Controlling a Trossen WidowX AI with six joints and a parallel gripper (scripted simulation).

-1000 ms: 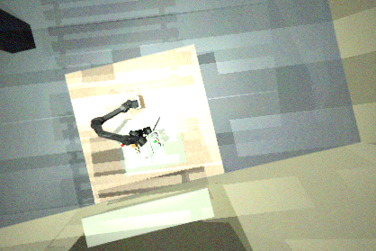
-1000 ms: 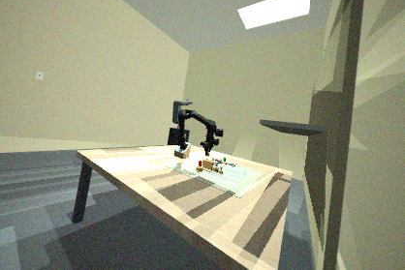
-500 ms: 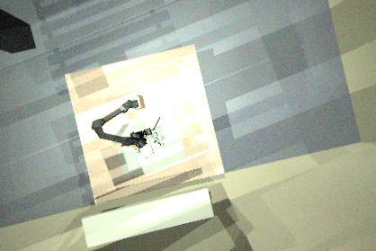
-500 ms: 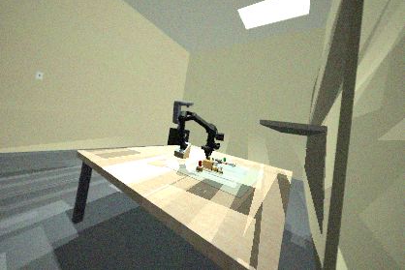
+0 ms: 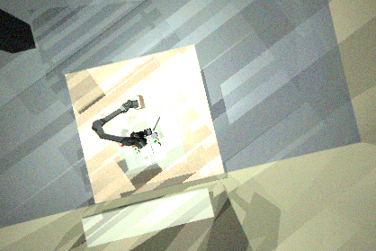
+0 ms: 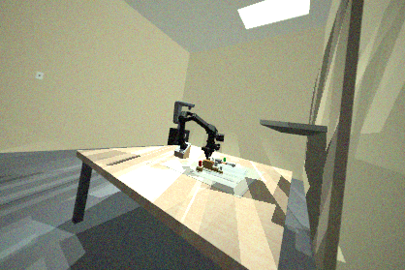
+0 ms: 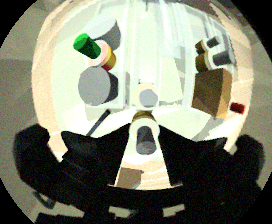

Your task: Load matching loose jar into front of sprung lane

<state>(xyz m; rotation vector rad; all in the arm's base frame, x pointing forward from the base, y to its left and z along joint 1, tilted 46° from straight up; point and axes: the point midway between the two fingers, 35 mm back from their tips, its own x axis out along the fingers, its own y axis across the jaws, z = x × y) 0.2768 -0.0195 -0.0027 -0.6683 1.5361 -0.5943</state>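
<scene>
Now: gripper tip 12 cm to the left of the brown box, 7 cm short of it and 1 cm above it. Round my gripper tip: shelf 55 cm ahead, 32 cm above.
</scene>
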